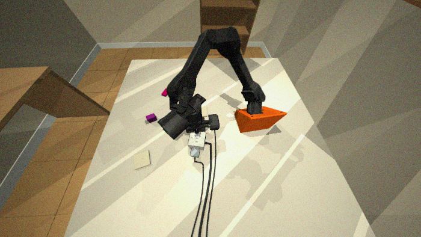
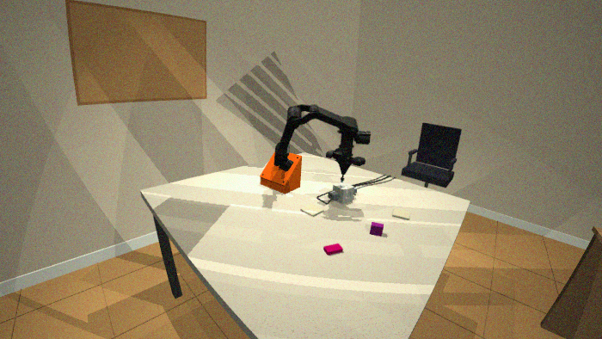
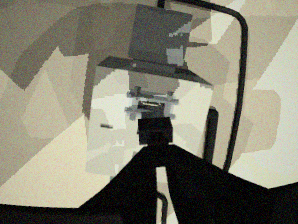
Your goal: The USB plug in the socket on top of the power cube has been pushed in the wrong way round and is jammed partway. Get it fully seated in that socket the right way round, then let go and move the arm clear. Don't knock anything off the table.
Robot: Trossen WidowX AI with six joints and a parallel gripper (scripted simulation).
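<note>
My gripper tip is 20 mm above the dark USB plug. The rest, counted from my gripper tip: pale flat card: 290 mm ahead, 90 mm to the left, 130 mm below.
</note>
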